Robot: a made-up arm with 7 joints.
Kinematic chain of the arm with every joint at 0, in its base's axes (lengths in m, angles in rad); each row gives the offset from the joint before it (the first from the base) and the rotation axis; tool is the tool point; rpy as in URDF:
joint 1: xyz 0 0 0.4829 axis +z
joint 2: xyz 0 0 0 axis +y
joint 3: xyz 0 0 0.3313 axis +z
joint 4: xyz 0.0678 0 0 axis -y
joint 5: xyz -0.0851 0 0.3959 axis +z
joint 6: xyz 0 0 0 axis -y
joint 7: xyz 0.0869 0 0 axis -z
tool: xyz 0 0 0 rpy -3.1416 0 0
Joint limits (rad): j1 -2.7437..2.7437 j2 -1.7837..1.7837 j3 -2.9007..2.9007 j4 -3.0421..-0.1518 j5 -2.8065..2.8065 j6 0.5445..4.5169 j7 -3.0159..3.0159
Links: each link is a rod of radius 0.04 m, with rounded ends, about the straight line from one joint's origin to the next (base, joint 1, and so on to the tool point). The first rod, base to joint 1, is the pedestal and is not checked.
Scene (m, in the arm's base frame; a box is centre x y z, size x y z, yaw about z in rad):
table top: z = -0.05
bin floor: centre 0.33 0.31 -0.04 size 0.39 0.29 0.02 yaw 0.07
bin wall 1: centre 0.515 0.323 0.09 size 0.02 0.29 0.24 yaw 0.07
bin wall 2: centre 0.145 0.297 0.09 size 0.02 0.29 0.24 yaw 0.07
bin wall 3: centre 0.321 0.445 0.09 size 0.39 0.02 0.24 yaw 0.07
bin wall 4: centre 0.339 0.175 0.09 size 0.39 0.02 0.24 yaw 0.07
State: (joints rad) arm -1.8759 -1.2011 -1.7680 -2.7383 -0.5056 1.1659 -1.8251
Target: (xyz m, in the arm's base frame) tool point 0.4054 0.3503 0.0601
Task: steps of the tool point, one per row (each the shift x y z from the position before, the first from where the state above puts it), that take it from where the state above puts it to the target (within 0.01 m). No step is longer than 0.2 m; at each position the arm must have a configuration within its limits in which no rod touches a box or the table.
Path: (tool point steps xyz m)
1: 0.0232 0.1485 -0.0369
2: 0.0939 0.1453 0.0020
3: 0.1494 0.1015 0.0518
4: 0.1668 0.0290 0.1023
5: 0.0889 -0.0237 -0.0725
6: 0.0664 -0.0487 -0.0913
7: 0.0374 -0.0710 -0.0983
8: 0.0472 0.0264 -0.0831
9: 0.0301 0.0031 -0.0953

